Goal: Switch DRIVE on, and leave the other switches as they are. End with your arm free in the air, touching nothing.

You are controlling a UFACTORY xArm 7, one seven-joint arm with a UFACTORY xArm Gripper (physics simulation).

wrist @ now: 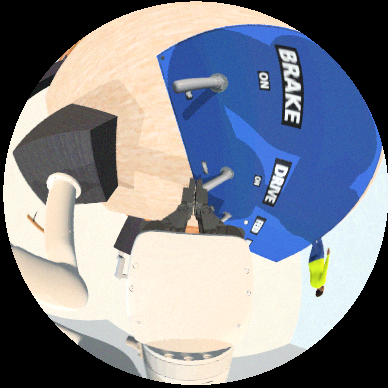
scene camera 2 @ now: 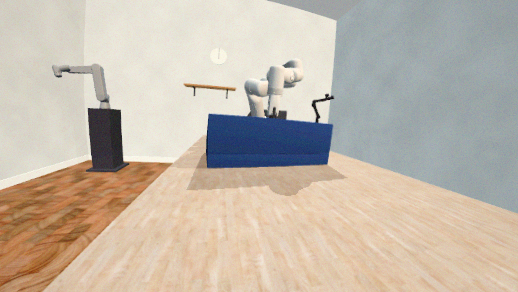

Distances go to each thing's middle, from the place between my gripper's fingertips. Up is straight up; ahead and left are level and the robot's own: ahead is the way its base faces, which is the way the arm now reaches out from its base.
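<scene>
Looking at the blue switch panel (scene camera 2: pixel 232 141), I find my hand 4 cm above it and 6 cm to the left of it. My hand is also 11 cm short of the panel.
</scene>
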